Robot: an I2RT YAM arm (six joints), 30 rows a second.
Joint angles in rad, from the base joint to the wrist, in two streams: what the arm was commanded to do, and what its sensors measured. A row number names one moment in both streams.
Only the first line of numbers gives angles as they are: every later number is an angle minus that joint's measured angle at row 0.
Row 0, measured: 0.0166, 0.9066, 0.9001, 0.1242, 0.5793, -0.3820
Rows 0 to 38, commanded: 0.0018, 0.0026, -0.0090, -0.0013, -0.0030, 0.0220; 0.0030, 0.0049, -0.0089, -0.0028, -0.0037, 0.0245; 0.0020, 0.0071, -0.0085, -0.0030, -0.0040, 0.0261; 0.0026, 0.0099, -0.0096, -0.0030, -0.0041, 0.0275; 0.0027, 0.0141, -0.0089, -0.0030, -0.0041, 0.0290; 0.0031, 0.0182, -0.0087, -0.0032, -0.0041, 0.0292; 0.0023, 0.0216, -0.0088, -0.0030, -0.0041, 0.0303; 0.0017, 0.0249, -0.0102, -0.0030, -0.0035, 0.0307; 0.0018, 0.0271, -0.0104, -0.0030, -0.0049, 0.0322; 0.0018, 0.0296, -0.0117, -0.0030, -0.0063, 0.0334; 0.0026, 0.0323, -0.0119, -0.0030, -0.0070, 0.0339; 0.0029, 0.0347, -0.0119, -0.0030, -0.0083, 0.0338; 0.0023, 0.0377, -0.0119, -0.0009, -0.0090, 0.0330; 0.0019, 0.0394, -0.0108, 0.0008, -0.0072, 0.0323; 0.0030, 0.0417, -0.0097, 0.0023, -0.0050, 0.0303; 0.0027, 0.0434, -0.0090, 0.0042, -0.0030, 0.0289; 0.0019, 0.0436, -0.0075, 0.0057, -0.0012, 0.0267; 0.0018, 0.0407, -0.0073, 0.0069, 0.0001, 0.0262; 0.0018, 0.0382, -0.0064, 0.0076, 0.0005, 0.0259; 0.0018, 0.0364, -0.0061, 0.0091, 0.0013, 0.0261; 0.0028, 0.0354, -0.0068, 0.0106, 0.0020, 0.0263; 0.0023, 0.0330, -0.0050, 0.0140, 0.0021, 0.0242; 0.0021, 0.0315, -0.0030, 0.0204, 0.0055, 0.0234; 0.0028, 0.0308, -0.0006, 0.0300, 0.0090, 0.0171; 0.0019, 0.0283, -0.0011, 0.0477, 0.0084, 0.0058; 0.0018, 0.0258, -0.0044, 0.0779, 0.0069, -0.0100; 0.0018, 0.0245, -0.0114, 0.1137, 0.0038, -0.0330; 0.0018, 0.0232, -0.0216, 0.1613, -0.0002, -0.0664; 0.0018, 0.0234, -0.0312, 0.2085, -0.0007, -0.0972; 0.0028, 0.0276, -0.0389, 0.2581, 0.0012, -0.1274; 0.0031, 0.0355, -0.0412, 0.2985, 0.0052, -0.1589; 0.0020, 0.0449, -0.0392, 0.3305, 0.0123, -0.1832; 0.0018, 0.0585, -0.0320, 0.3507, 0.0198, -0.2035; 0.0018, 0.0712, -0.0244, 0.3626, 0.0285, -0.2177; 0.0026, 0.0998, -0.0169, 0.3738, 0.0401, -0.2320; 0.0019, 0.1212, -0.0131, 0.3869, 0.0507, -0.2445; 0.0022, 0.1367, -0.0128, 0.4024, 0.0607, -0.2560; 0.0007, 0.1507, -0.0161, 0.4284, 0.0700, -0.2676; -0.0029, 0.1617, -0.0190, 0.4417, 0.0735, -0.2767
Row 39, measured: 0.0000, 0.1114, -0.0294, 0.3204, 0.0282, -0.1988
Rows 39 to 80, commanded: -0.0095, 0.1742, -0.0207, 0.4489, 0.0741, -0.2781; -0.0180, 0.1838, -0.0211, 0.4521, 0.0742, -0.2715; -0.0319, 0.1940, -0.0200, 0.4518, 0.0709, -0.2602; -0.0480, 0.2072, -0.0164, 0.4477, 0.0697, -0.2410; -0.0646, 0.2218, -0.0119, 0.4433, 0.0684, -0.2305; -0.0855, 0.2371, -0.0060, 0.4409, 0.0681, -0.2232; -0.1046, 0.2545, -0.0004, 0.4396, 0.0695, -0.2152; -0.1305, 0.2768, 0.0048, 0.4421, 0.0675, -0.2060; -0.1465, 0.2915, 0.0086, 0.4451, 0.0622, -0.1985; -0.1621, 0.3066, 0.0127, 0.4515, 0.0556, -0.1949; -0.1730, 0.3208, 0.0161, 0.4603, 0.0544, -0.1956; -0.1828, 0.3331, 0.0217, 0.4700, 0.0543, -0.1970; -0.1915, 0.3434, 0.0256, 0.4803, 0.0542, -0.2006; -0.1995, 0.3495, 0.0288, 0.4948, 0.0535, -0.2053; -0.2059, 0.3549, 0.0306, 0.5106, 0.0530, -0.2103; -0.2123, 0.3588, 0.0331, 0.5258, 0.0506, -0.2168; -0.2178, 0.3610, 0.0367, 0.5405, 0.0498, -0.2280; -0.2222, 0.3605, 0.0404, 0.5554, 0.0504, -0.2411; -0.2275, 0.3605, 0.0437, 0.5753, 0.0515, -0.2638; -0.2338, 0.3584, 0.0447, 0.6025, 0.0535, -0.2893; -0.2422, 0.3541, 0.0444, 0.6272, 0.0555, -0.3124; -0.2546, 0.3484, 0.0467, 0.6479, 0.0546, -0.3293; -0.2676, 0.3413, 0.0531, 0.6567, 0.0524, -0.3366; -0.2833, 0.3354, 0.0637, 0.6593, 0.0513, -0.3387; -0.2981, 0.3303, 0.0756, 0.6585, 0.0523, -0.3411; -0.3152, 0.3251, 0.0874, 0.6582, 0.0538, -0.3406; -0.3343, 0.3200, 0.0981, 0.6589, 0.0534, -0.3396; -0.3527, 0.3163, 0.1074, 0.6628, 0.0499, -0.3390; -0.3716, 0.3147, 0.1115, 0.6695, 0.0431, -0.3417; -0.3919, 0.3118, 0.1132, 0.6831, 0.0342, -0.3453; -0.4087, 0.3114, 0.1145, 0.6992, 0.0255, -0.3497; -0.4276, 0.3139, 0.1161, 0.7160, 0.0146, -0.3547; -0.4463, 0.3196, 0.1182, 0.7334, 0.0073, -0.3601; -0.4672, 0.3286, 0.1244, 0.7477, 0.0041, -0.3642; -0.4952, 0.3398, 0.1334, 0.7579, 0.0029, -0.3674; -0.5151, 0.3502, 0.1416, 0.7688, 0.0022, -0.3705; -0.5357, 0.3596, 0.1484, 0.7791, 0.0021, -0.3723; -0.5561, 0.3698, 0.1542, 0.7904, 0.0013, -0.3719; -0.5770, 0.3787, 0.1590, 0.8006, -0.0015, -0.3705; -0.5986, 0.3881, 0.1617, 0.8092, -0.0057, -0.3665; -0.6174, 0.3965, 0.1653, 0.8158, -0.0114, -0.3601; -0.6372, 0.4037, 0.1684, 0.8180, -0.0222, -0.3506
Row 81, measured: -0.5768, 0.3734, 0.1362, 0.7480, 0.0099, -0.3617
